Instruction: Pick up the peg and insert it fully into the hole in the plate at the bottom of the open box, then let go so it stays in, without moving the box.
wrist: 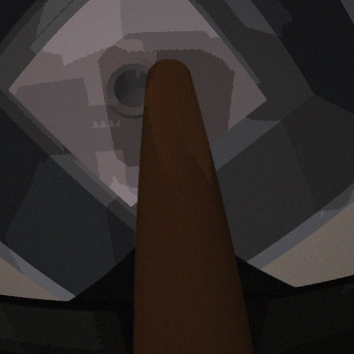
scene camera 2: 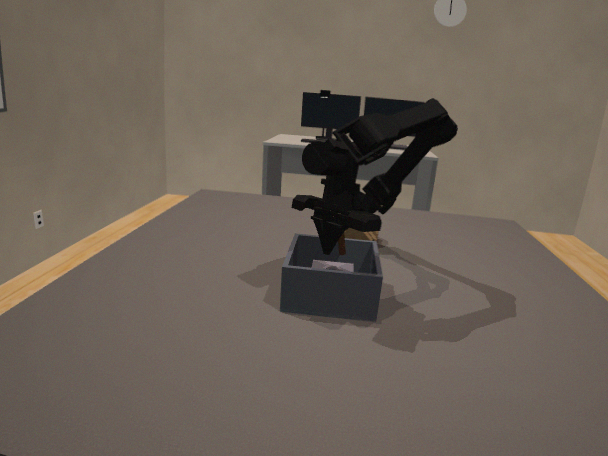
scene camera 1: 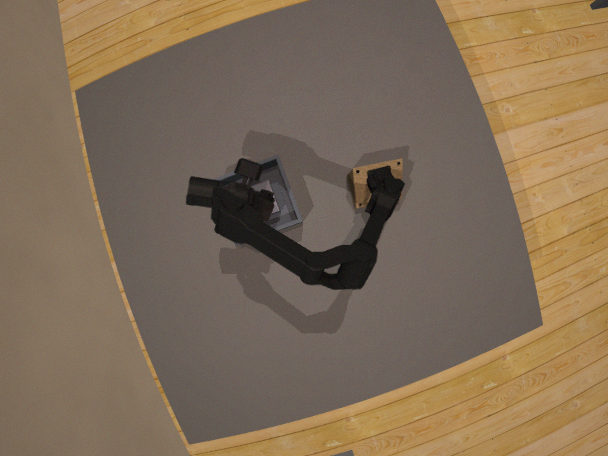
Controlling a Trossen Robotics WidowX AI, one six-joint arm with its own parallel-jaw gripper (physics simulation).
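Where they show: gripper, fingertip midpoint: [scene camera 2: 326, 254]; arm's base, origin of the base link: [scene camera 1: 379, 177].
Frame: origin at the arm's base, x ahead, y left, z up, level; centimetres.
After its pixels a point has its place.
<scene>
The brown, round peg [scene camera 2: 342, 245] {x 34.3, y -0.7, z 3.1 cm} [wrist: 175, 165] {x 33.6, y -1.0, z 6.1 cm} is in my gripper [scene camera 2: 329, 244] {x 37.4, y -3.5, z 2.0 cm} [wrist: 173, 231] {x 37.4, y -3.5, z 2.0 cm}, which is shut on it. In the wrist view the peg's rounded free end points toward the plate, just right of the hole [wrist: 129, 90] and overlapping its right edge. In scene camera 2 the peg's lower end is above the plate and apart from it. The pale pinkish plate [scene camera 2: 320, 264] {x 31.2, y -5.3, z -3.2 cm} [wrist: 55, 107] {x 31.6, y -5.9, z -3.2 cm} lies at the bottom of the open blue-grey box [scene camera 1: 290, 190] {x 24.0, y -2.5, z 0.8 cm} [scene camera 2: 330, 295] {x 42.7, y -1.4, z -4.1 cm} [wrist: 260, 220] {x 41.6, y -0.9, z -1.0 cm}. My fingertips are around the box's rim height. The arm hides much of the box in scene camera 1.
The arm's base stands on a wooden block [scene camera 1: 361, 192] {x 5.4, y 2.5, z -2.5 cm} [scene camera 2: 369, 235] {x 5.0, y 4.4, z -4.2 cm}, to the right of the box in scene camera 1 and behind it in scene camera 2. The box walls surround the plate. A desk [scene camera 2: 272, 160] with monitors [scene camera 2: 330, 110] stands in the background.
</scene>
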